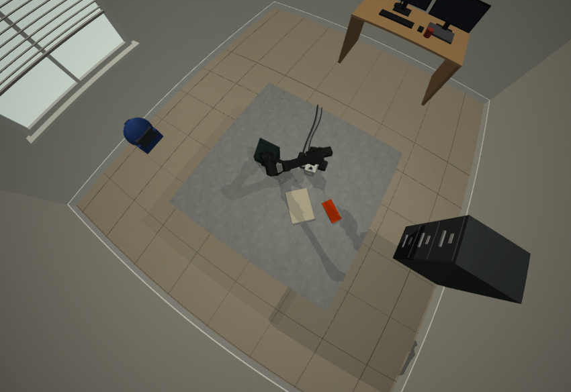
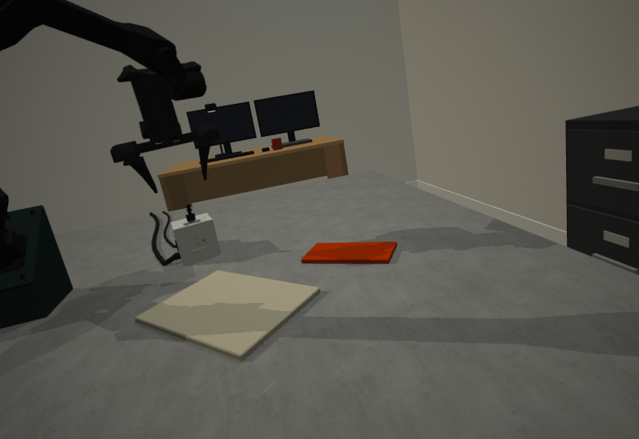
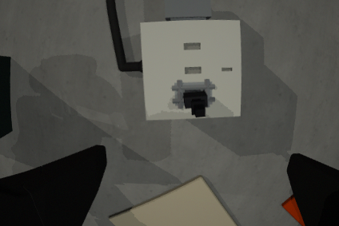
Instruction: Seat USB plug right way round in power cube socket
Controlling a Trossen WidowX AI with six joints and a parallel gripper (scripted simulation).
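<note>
Now: gripper tip 10 mm to the right of the USB plug and 60 mm above it. From my gripper tip the other things lie so: red flat slab: 260 mm ahead, 170 mm to the right, 150 mm below; socket: 20 mm to the left, 80 mm below; beige flat board: 50 mm ahead, 240 mm to the right, 150 mm below.
</note>
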